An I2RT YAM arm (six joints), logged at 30 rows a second.
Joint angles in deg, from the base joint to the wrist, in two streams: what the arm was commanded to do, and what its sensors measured. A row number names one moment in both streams.
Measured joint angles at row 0: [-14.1, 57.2, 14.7, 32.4, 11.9, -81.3]
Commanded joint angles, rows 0 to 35: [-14.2, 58.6, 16.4, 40.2, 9.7, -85.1]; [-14.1, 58.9, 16.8, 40.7, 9.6, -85.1]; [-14.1, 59.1, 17.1, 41.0, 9.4, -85.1]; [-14.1, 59.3, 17.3, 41.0, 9.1, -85.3]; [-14.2, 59.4, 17.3, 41.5, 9.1, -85.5]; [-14.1, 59.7, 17.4, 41.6, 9.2, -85.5]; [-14.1, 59.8, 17.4, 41.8, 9.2, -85.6]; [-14.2, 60.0, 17.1, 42.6, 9.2, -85.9]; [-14.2, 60.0, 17.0, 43.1, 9.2, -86.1]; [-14.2, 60.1, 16.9, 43.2, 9.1, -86.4]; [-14.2, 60.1, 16.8, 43.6, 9.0, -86.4]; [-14.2, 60.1, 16.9, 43.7, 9.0, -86.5]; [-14.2, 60.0, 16.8, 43.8, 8.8, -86.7]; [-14.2, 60.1, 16.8, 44.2, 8.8, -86.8]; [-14.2, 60.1, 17.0, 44.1, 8.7, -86.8]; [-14.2, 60.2, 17.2, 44.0, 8.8, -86.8]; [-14.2, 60.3, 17.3, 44.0, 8.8, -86.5]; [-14.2, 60.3, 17.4, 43.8, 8.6, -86.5]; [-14.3, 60.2, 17.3, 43.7, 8.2, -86.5]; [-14.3, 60.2, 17.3, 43.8, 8.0, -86.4]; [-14.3, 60.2, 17.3, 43.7, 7.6, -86.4]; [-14.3, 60.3, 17.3, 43.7, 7.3, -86.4]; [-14.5, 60.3, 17.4, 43.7, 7.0, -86.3]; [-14.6, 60.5, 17.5, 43.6, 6.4, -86.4]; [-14.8, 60.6, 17.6, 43.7, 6.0, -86.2]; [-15.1, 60.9, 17.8, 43.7, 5.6, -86.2]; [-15.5, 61.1, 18.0, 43.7, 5.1, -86.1]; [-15.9, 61.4, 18.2, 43.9, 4.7, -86.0]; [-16.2, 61.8, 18.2, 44.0, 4.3, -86.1]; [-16.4, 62.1, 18.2, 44.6, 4.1, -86.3]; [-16.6, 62.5, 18.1, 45.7, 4.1, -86.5]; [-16.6, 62.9, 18.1, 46.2, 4.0, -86.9]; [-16.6, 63.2, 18.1, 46.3, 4.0, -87.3]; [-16.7, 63.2, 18.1, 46.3, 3.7, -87.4]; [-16.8, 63.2, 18.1, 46.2, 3.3, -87.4]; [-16.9, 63.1, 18.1, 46.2, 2.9, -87.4]
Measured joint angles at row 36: [-16.6, 63.1, 17.9, 43.6, 4.4, -86.8]
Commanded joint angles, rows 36 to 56: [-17.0, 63.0, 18.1, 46.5, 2.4, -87.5]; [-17.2, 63.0, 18.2, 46.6, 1.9, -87.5]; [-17.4, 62.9, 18.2, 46.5, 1.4, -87.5]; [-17.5, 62.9, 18.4, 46.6, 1.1, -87.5]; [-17.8, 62.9, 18.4, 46.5, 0.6, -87.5]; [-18.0, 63.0, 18.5, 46.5, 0.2, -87.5]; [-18.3, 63.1, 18.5, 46.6, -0.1, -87.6]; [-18.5, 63.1, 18.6, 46.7, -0.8, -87.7]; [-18.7, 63.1, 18.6, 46.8, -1.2, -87.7]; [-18.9, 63.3, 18.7, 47.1, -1.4, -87.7]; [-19.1, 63.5, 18.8, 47.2, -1.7, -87.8]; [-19.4, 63.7, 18.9, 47.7, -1.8, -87.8]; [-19.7, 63.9, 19.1, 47.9, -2.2, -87.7]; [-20.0, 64.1, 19.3, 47.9, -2.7, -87.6]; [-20.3, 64.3, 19.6, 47.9, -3.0, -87.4]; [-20.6, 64.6, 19.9, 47.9, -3.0, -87.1]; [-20.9, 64.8, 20.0, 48.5, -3.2, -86.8]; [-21.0, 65.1, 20.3, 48.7, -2.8, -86.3]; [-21.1, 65.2, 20.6, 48.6, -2.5, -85.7]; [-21.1, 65.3, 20.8, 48.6, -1.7, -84.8]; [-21.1, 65.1, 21.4, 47.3, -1.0, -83.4]
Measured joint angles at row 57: [-21.1, 65.2, 20.3, 45.6, -1.6, -86.1]
